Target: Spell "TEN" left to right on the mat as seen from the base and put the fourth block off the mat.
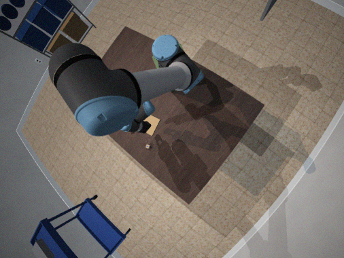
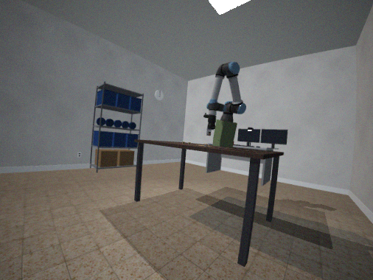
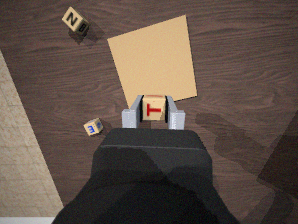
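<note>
Now: the tan mat 120 mm below my hand, 40 mm to the right of it and 10 mm behind it. The rest, counted from my hand: N block (140 mm to the right, 110 mm below, 110 mm ahead).
</note>
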